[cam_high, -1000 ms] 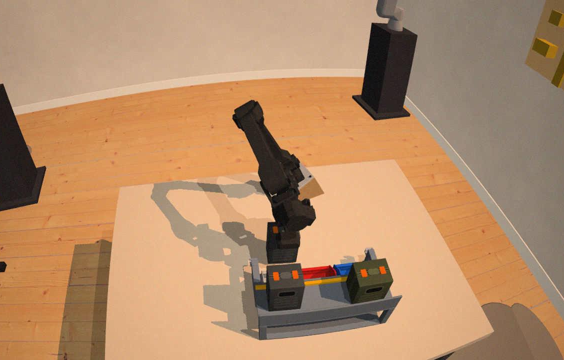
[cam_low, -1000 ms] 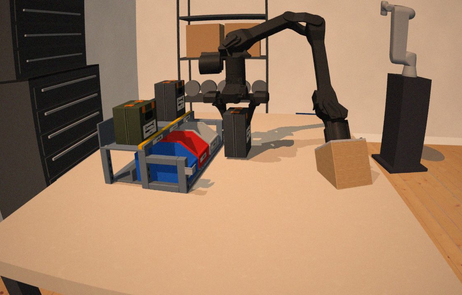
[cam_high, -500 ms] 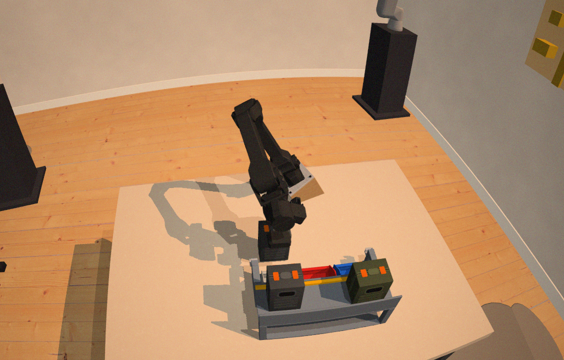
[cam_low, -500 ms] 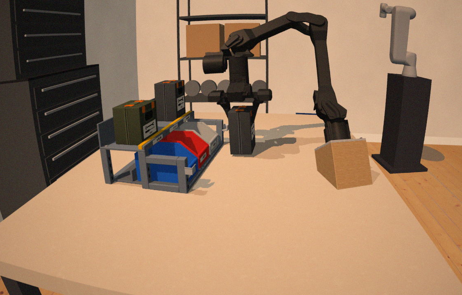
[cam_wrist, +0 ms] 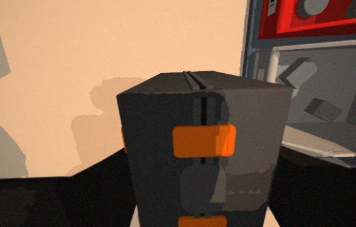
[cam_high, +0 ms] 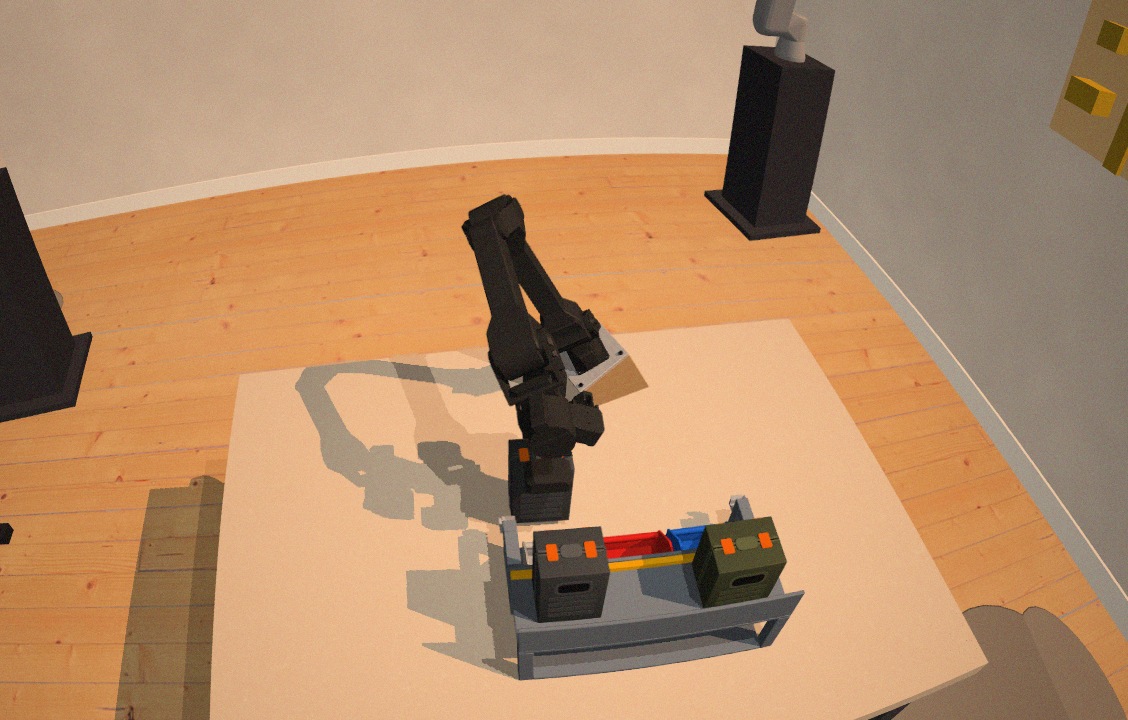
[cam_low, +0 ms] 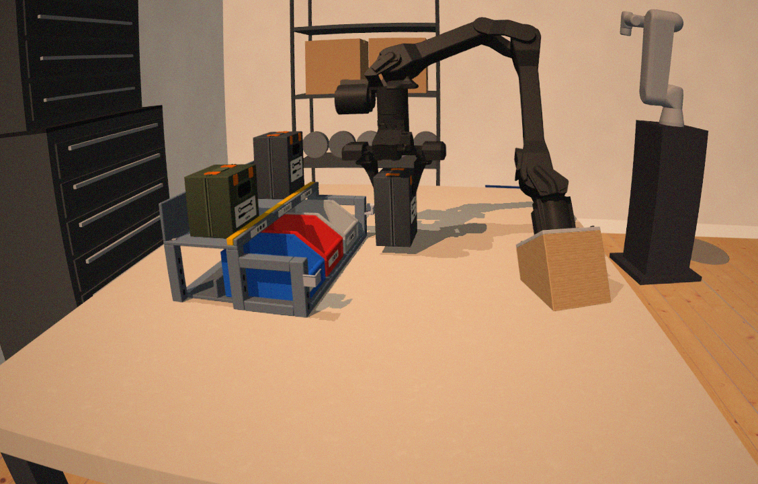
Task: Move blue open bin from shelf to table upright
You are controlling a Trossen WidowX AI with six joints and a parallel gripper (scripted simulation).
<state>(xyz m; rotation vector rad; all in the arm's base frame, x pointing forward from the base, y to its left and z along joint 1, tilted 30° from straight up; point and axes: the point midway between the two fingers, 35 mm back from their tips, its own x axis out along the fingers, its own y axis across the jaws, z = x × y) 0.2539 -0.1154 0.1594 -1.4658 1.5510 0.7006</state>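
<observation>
Right now my hand is 200 mm to the right of the blue open bin, 200 mm short of it and 90 mm above it. The rest, counted from my hand: red bin (170 mm ahead, 90 mm to the left, 90 mm below); then yellow rail (210 mm ahead, 80 mm to the left, 30 mm below); then green case (280 mm ahead, 180 mm to the left, 10 mm above).
</observation>
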